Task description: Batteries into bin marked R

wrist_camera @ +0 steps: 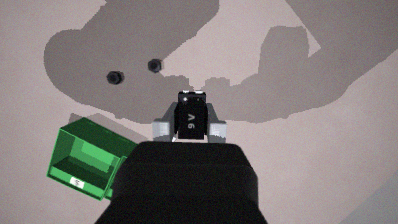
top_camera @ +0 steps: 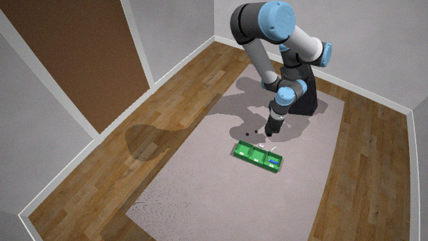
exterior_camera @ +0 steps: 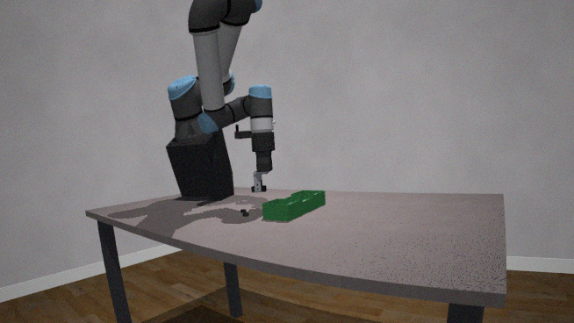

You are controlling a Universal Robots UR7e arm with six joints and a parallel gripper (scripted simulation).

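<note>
Now: the blue battery 130 mm ahead of my hand, 80 mm to the left of it and 60 mm below it. From my hand the other things lie so: black 9 V battery: 10 mm behind, 10 mm below; small white clip: 60 mm ahead, 10 mm to the right, 70 mm below; white bolt: 50 mm ahead, 60 mm to the left, 70 mm below.
</note>
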